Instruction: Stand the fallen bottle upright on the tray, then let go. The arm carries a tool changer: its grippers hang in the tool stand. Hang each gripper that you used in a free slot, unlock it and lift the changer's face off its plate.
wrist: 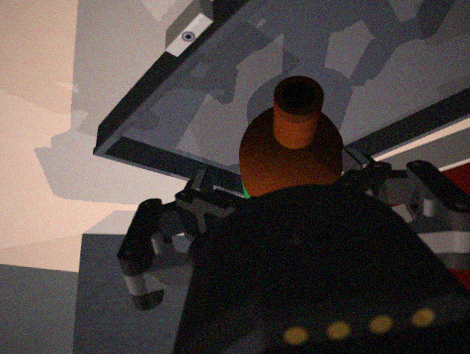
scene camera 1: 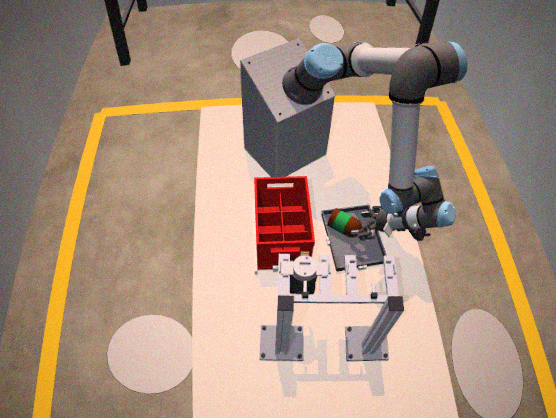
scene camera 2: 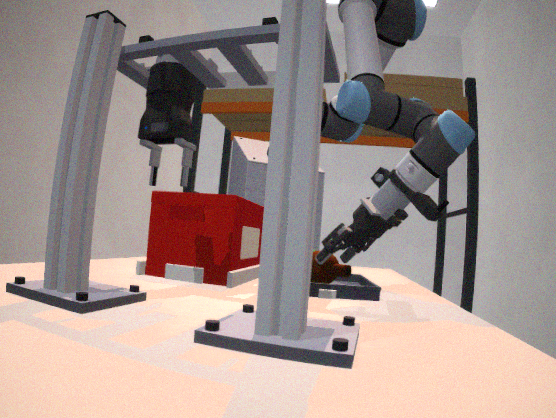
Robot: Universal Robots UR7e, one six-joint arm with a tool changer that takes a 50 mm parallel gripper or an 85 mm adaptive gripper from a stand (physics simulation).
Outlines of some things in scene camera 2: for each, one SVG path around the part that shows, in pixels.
A parallel gripper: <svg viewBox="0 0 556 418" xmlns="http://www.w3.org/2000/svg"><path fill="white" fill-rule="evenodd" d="M166 54L161 58L157 56L154 65L145 67L150 74L146 91L146 110L139 125L138 138L141 139L139 145L151 149L149 166L152 166L150 186L156 186L157 171L160 166L162 147L159 145L176 144L182 147L181 166L184 167L182 167L180 186L187 187L189 168L192 167L193 151L196 151L196 146L190 143L192 133L190 112L194 103L197 78L171 54Z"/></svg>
A brown bottle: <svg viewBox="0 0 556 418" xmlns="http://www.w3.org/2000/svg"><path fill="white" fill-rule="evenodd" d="M313 250L310 282L329 284L337 276L345 278L351 276L351 266L339 264L334 255L324 264L319 265L315 256L320 251Z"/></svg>
